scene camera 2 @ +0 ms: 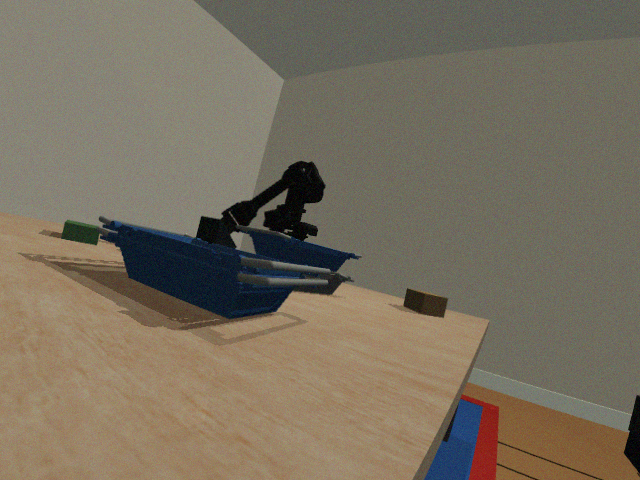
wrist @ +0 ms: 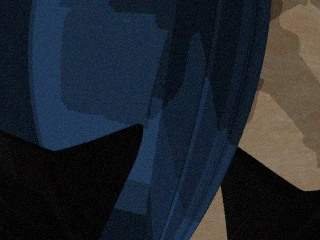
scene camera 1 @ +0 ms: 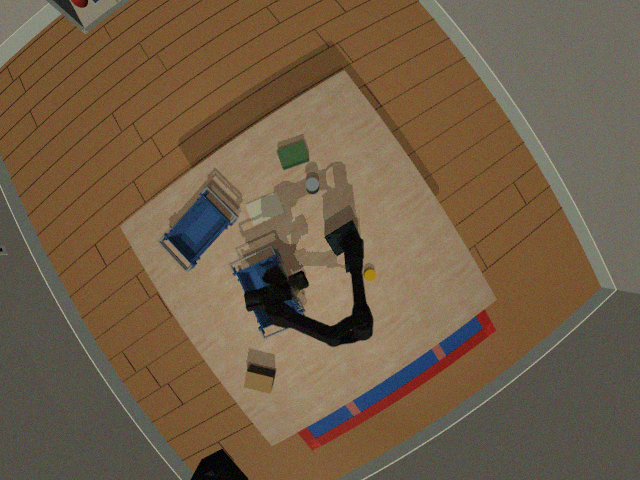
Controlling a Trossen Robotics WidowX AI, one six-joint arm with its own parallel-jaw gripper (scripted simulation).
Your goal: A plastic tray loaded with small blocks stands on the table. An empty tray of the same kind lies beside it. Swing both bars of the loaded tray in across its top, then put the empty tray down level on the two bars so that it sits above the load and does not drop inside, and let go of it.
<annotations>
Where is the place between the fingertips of my gripper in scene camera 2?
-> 282,255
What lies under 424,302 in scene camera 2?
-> A brown box.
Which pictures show the white pad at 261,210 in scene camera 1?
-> Scene camera 1 only.
</annotations>
